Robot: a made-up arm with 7 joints.
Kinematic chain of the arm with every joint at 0, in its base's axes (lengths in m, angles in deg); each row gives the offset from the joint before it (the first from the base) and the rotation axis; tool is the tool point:
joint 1: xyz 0 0 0.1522 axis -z
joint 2: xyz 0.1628 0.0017 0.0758 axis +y
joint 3: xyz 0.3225 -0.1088 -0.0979 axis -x
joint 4: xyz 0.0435 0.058 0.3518 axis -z
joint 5: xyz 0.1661 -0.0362 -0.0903 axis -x
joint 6: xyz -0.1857 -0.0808 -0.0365 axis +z
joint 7: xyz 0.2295 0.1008 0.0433 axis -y
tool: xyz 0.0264 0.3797 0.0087
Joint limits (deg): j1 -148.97..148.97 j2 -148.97..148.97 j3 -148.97..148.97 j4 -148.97..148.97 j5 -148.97..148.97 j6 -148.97..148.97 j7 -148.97..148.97
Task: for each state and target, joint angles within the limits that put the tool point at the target. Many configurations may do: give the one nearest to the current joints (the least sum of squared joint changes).
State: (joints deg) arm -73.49 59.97 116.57 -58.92 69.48 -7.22 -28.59
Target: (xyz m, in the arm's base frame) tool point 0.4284 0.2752 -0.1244
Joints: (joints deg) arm -78.44 41.72 130.10 -59.33 77.86 12.91 -29.19
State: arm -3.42 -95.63 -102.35 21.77 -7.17 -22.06 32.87
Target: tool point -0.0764 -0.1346 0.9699
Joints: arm 6.08 -89.75 -63.40 13.56 18.75 -10.76 30.86
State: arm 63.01 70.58 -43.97 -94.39 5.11 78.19 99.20
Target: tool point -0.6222 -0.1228 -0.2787
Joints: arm 81.44 77.55 -47.40 -103.46 1.75 98.93 98.56
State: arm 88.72 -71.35 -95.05 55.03 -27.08 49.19 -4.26
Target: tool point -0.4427 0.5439 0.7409
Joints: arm 132.44 -97.05 -94.72 61.81 -40.64 44.18 -3.93
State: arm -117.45 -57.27 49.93 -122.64 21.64 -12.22 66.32
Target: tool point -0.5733 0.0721 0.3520
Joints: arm -123.04 -72.94 33.27 -98.09 18.41 -37.88 65.74
